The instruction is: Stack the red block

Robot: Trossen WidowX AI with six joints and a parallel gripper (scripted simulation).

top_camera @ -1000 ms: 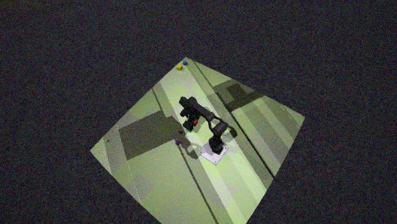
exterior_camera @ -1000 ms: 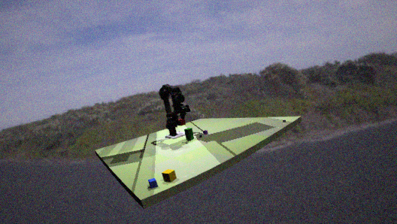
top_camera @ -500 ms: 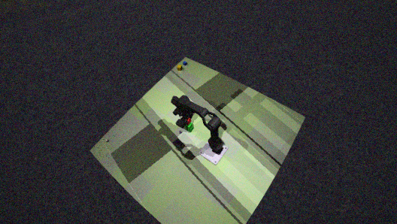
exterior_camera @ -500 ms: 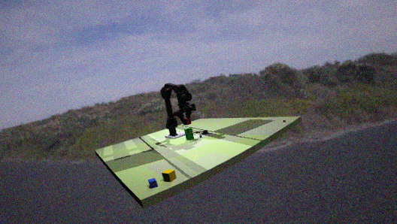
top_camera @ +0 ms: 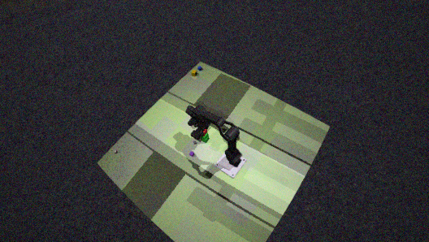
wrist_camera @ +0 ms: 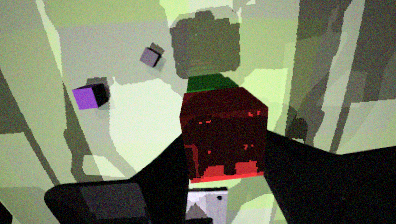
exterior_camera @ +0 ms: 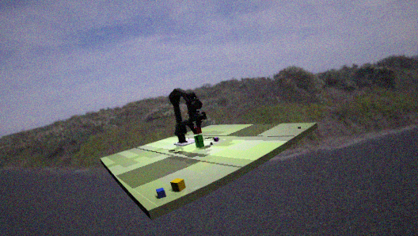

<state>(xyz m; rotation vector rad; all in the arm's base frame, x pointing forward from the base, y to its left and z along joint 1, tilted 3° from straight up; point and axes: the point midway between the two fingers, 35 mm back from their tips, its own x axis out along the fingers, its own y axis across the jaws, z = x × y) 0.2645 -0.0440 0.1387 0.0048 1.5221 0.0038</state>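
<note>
The grey block is 10 cm below my gripper tip, 6 cm to the left of it and 5 cm ahead of it. From my gripper tip the other things lie so: red block 1 cm ahead, 1 cm above; yellow block 50 cm to the right, 47 cm ahead, 9 cm below; purple block 15 cm to the left, 9 cm below, 2 cm ahead.
</note>
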